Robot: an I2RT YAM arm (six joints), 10 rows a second.
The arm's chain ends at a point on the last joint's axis. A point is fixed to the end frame.
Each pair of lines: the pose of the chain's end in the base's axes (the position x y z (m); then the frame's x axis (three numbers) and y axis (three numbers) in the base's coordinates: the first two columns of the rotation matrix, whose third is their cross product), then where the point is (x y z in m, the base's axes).
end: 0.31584, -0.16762, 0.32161, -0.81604, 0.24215, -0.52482, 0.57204, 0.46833, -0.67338
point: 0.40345 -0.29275 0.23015
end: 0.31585, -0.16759, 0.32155, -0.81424, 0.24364, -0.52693, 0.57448, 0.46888, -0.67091
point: 0.40364 -0.29266 0.23017
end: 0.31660, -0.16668, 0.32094, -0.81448, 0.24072, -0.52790, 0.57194, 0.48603, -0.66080
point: 0.40651 -0.28925 0.22825
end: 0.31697, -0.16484, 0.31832, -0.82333, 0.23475, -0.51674, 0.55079, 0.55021, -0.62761
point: 0.41259 -0.27743 0.21893
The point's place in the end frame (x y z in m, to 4 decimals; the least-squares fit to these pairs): -0.0538 0.0531 0.1612
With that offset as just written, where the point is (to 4 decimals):
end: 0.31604, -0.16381, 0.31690, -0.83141, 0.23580, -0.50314, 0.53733, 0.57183, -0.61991
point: 0.4121 -0.2728 0.2140
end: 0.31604, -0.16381, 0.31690, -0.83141, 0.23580, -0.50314, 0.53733, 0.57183, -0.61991
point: 0.4121 -0.2728 0.2140
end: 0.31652, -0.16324, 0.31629, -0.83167, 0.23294, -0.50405, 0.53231, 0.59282, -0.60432
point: 0.4150 -0.2686 0.2119
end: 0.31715, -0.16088, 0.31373, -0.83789, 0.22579, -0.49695, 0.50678, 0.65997, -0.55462
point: 0.4218 -0.2535 0.2034
